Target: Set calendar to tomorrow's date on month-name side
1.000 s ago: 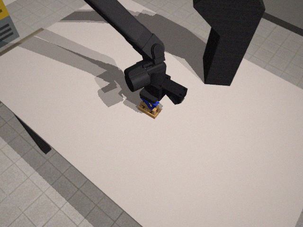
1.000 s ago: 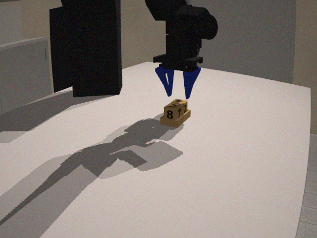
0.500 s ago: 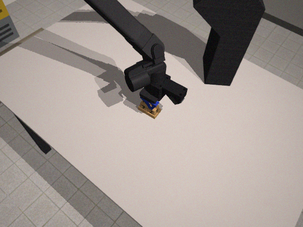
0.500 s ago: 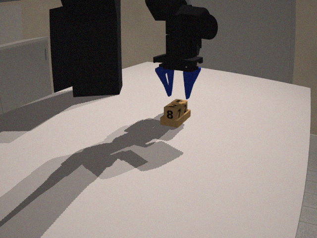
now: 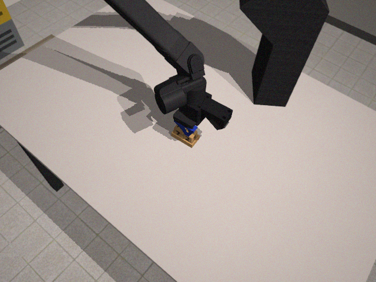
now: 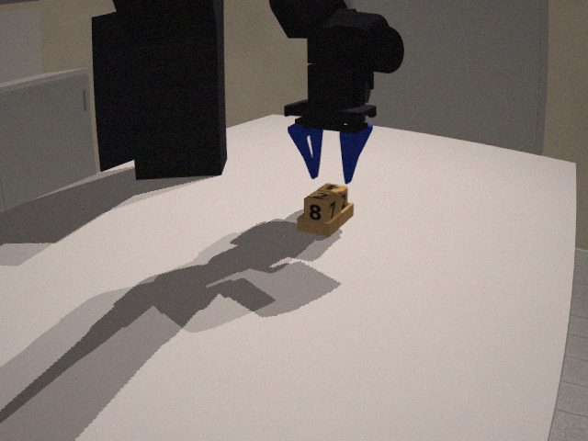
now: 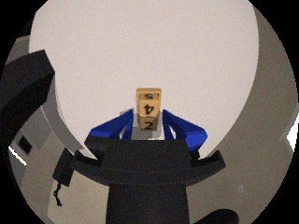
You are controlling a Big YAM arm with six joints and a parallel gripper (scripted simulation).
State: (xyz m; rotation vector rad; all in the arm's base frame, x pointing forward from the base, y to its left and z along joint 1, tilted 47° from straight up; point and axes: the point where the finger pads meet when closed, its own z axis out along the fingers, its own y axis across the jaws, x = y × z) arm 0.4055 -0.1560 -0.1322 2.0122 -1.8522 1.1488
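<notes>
Right now the wooden tray is 2 cm to the right of my hand and 5 cm below it. From my hand the other things lie so: wooden digit cube (4 cm to the right, 3 cm below).
</notes>
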